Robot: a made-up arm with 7 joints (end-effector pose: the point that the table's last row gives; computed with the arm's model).
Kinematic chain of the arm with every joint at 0, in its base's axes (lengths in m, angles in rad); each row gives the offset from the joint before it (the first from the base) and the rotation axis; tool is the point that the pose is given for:
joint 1: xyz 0 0 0.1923 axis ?
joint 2: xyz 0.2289 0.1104 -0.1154 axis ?
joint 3: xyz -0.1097 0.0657 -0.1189 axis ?
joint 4: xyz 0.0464 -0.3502 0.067 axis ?
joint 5: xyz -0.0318 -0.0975 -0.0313 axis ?
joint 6: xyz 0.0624 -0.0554 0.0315 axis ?
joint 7: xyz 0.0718 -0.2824 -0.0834 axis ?
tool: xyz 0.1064 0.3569 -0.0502
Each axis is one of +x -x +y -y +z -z.
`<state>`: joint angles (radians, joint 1 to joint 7).
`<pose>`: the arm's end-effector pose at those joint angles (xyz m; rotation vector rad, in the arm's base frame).
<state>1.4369 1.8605 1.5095 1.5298 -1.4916 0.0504 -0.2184</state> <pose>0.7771 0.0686 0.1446 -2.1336 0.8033 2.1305</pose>
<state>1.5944 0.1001 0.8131 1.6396 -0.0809 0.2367 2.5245</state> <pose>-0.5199 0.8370 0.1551 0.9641 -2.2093 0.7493</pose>
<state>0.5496 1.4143 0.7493 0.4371 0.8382 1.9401 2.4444</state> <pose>0.7413 0.5923 0.1155 0.8503 2.4283 0.3552</pose>
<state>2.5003 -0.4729 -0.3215 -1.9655 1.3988 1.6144 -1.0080</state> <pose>0.2565 0.0776 0.1034 -1.2438 0.1240 -2.5402</pose>
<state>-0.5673 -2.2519 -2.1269 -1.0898 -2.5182 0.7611 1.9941</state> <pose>0.1438 0.6773 -0.7108 -0.0535 2.5178 -0.8991</pose>
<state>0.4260 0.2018 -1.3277 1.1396 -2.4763 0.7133 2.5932</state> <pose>-0.4191 0.3368 0.8121 1.2112 -1.8993 -0.1705</pose>
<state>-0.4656 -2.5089 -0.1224 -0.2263 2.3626 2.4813 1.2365</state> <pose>0.4025 0.0696 0.6989 1.4719 0.5510 0.6779</pose>
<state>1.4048 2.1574 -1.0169 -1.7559 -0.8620 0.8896 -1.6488</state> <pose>0.1456 -0.0072 -0.0466 -0.9595 -1.2482 1.7870</pose>
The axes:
joint 1: +x
joint 2: -y
joint 3: +x
joint 4: -z
joint 5: +y
joint 6: +x
joint 7: -z

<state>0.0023 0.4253 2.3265 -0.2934 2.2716 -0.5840 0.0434</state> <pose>0.1691 0.6464 -0.4913 0.1017 -0.0940 2.3353</pose>
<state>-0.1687 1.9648 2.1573 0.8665 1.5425 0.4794 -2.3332</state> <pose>1.0240 0.1330 -0.3305 -1.3054 -0.2194 -1.7748</pose>
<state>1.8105 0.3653 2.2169 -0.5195 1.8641 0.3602 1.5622</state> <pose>0.3013 0.5198 1.3932 1.7324 0.1528 1.2627</pose>
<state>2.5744 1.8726 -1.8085 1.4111 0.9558 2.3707 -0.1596</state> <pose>-0.1657 -0.0512 0.6909 0.4353 1.5639 1.9879</pose>
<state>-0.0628 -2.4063 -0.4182 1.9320 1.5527 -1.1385 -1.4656</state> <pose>0.6758 0.0061 0.1753 -0.9970 -2.6153 1.2897</pose>
